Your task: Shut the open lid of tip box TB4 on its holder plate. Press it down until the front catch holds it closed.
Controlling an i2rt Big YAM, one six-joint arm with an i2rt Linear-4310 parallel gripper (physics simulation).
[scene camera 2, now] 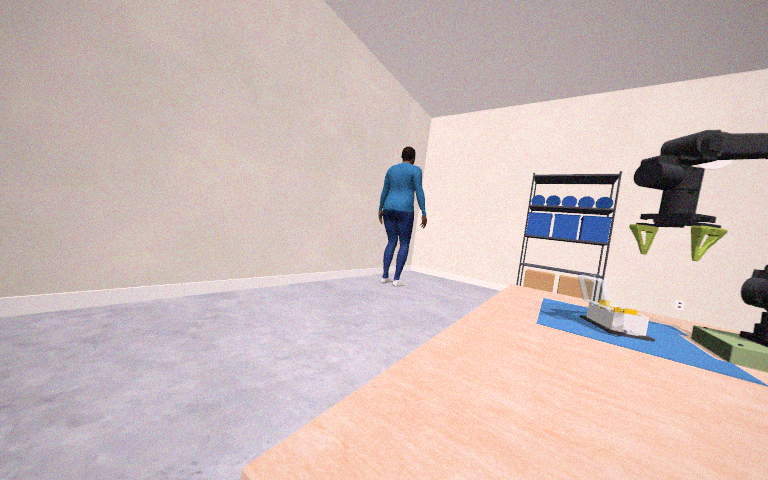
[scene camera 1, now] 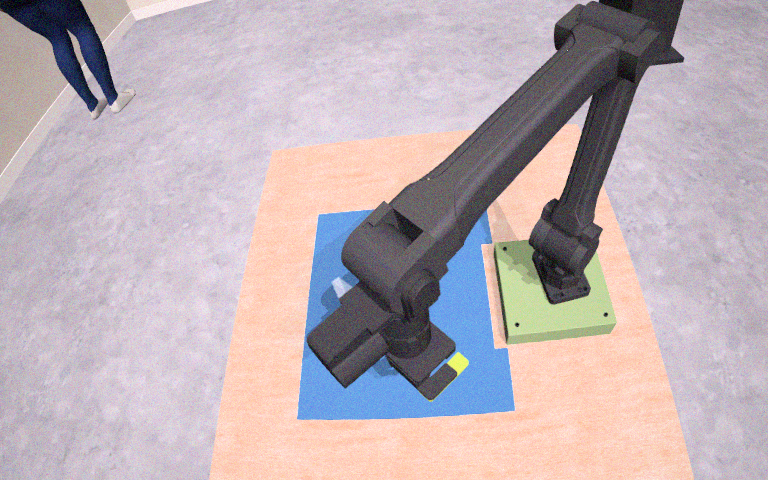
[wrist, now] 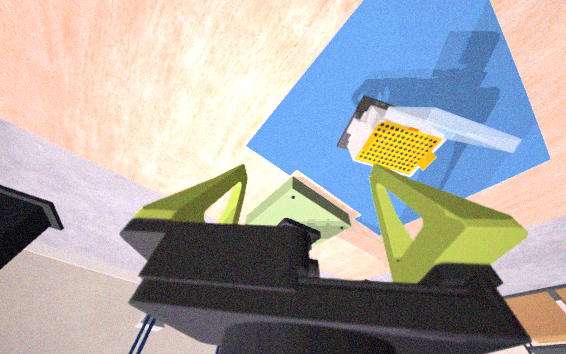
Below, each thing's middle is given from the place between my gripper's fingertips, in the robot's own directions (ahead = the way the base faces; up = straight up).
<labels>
The clear lid (wrist: 435, 121) lies 8 cm ahead of my hand, 17 cm to the right of it and 12 cm below it. Round my hand: yellow perforated tip rack (wrist: 393, 146) 1 cm ahead, 19 cm to the right, 16 cm below.
</labels>
